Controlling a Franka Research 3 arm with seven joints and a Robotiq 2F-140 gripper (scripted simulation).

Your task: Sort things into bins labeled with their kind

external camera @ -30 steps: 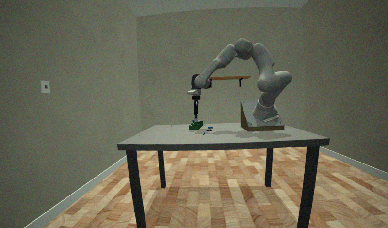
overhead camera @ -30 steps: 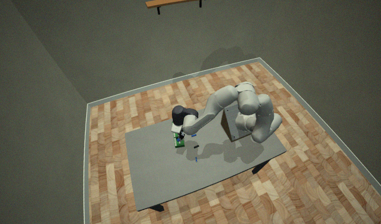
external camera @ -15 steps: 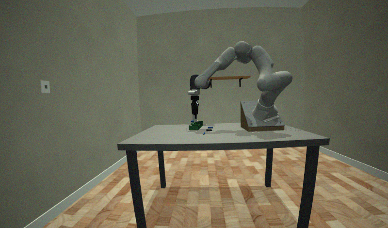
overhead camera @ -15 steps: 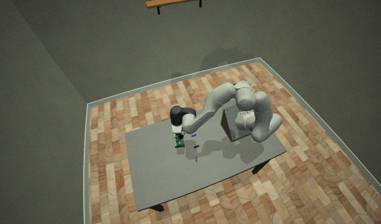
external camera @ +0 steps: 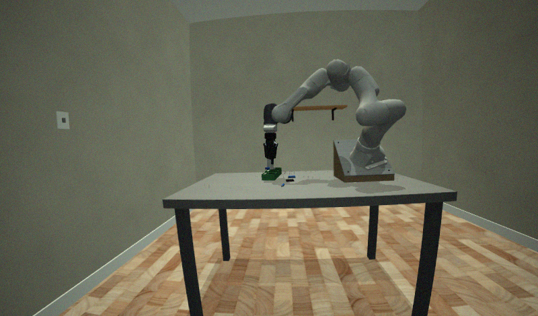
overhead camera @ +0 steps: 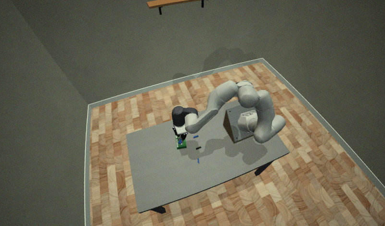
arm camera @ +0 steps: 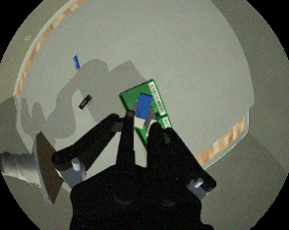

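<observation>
The blue-and-white piece lies 30 mm below my hand. Round my hand: green bin 20 mm behind, 80 mm to the right, 80 mm below; then black piece 110 mm behind, 100 mm to the left, 90 mm below; then pale grey piece 80 mm below.
</observation>
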